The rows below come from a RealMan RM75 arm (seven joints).
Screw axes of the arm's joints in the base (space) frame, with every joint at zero. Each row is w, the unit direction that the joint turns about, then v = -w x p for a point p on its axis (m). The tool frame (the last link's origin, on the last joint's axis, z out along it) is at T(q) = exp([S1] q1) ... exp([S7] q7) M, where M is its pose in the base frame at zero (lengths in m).
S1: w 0 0 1 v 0.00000 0.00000 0.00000
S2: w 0 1 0 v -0.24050 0.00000 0.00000
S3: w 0 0 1 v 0.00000 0.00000 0.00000
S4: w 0 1 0 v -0.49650 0.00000 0.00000
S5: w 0 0 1 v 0.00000 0.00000 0.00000
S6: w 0 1 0 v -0.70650 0.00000 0.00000
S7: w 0 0 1 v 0.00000 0.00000 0.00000
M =
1 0 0 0.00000
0 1 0 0.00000
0 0 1 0.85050
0 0 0 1
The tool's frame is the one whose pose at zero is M.
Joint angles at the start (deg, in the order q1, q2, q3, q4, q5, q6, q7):
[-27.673 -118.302 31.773 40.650 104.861 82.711 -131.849]
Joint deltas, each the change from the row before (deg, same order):
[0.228 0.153 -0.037 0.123 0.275 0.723 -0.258]
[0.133 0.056 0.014 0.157 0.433 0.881 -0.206]
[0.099 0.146 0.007 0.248 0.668 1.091 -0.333]
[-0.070 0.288 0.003 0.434 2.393 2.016 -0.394]
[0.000 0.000 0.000 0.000 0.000 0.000 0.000]
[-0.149 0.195 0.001 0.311 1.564 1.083 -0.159]
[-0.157 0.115 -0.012 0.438 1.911 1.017 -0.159]
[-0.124 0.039 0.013 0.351 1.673 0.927 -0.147]
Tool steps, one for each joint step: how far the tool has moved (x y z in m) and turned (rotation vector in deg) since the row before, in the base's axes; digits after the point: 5 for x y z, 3 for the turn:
[-0.00083 -0.00218 0.00076 -0.522 -0.044 -0.132]
[0.00020 -0.00226 -0.00032 -0.766 0.000 -0.388]
[0.00025 -0.00245 0.00015 -1.001 0.146 -0.482]
[0.00000 -0.00457 -0.00159 -2.561 1.247 -1.044]
[0.00000 0.00000 0.00000 0.000 0.000 0.000]
[0.00005 -0.00211 -0.00067 -1.489 0.987 -0.655]
[-0.00034 -0.00231 -0.00121 -1.634 1.274 -0.574]
[-0.00026 -0.00237 -0.00158 -1.530 1.029 -0.464]

